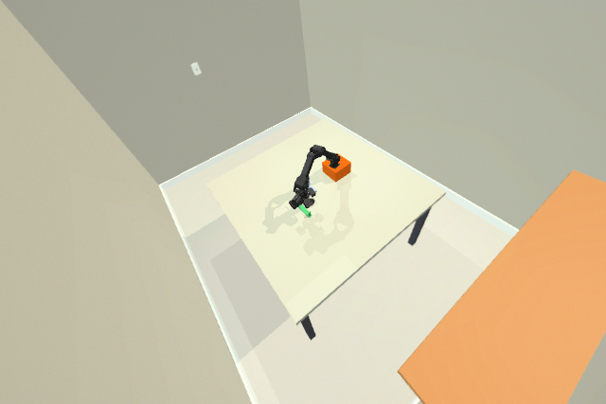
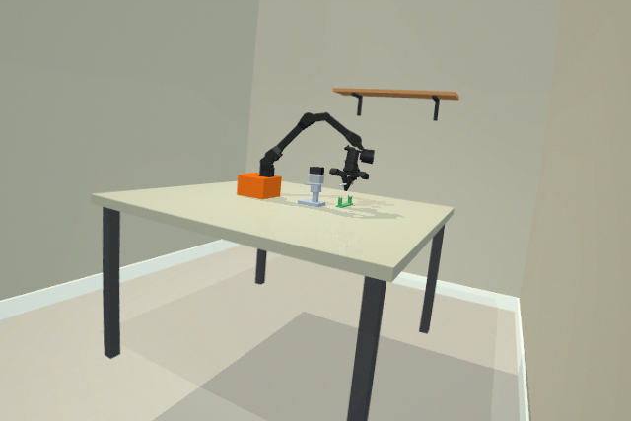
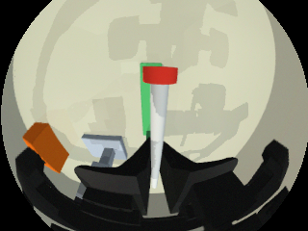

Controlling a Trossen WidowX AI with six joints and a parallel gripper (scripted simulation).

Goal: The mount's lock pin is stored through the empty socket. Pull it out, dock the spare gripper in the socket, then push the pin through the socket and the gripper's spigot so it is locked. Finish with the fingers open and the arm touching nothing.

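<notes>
Now: the grey mount 140 mm behind my gripper tip, 80 mm to the right of it and 20 mm below it. From my gripper tip the other things lie so: spare gripper: 130 mm behind, 80 mm to the right, 50 mm above.
</notes>
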